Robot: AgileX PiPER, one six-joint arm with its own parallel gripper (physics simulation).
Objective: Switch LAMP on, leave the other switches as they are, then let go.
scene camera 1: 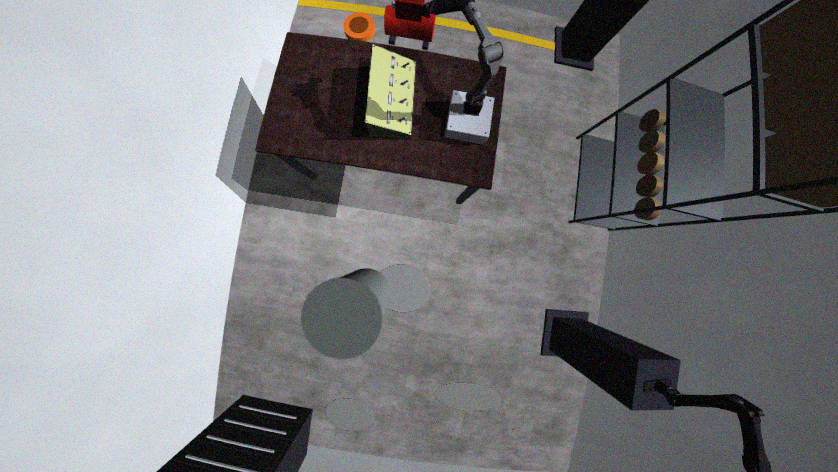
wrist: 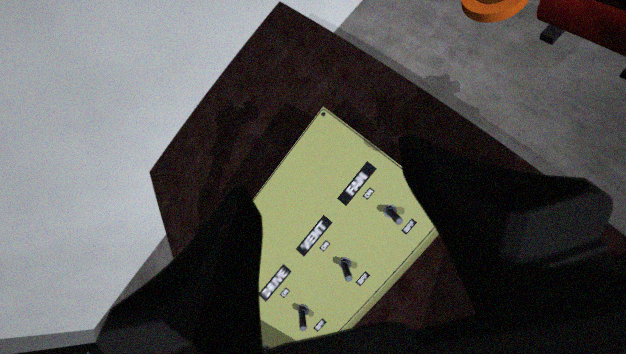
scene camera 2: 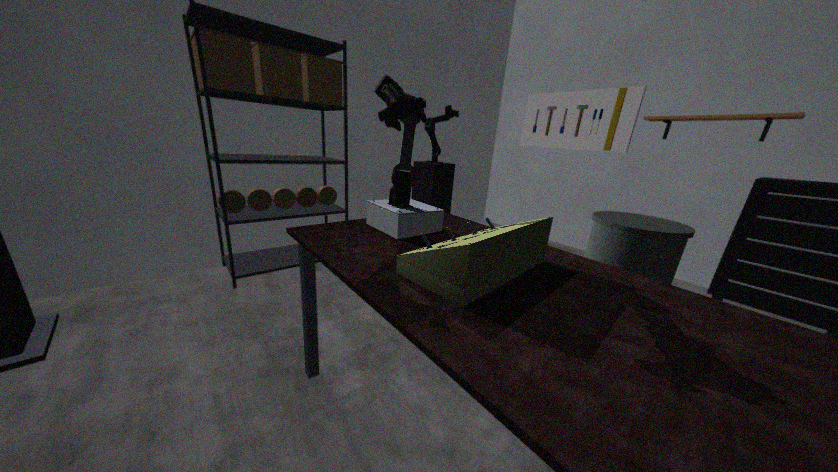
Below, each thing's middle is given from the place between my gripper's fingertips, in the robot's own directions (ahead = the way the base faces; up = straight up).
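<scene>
Yellow-green switch panel (scene camera 2: 461, 270): 140 mm ahead of my hand, 210 mm to the left of it, 360 mm below it.
</scene>
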